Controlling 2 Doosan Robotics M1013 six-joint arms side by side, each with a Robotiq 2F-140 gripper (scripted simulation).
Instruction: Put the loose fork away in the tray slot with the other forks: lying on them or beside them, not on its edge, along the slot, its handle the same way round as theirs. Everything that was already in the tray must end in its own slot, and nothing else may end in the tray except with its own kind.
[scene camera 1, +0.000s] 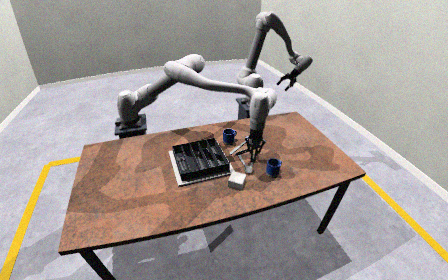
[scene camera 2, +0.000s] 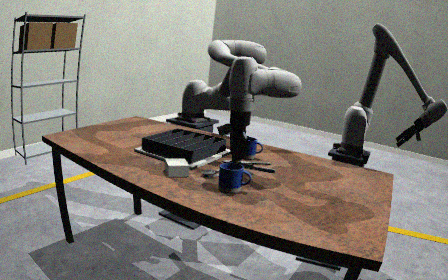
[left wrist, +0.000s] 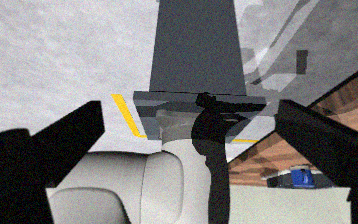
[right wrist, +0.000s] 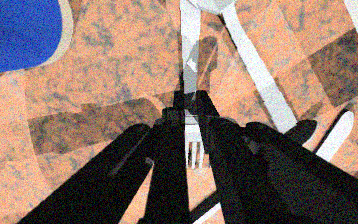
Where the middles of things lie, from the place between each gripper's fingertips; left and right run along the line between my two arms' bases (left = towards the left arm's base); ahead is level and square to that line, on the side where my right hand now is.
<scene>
The black tray (scene camera 2: 201, 146) is 10 cm behind my right hand and 32 cm to the right of it.
I see the black tray 1040 mm to the right of my left hand, 690 mm ahead of it and 80 mm below it.
</scene>
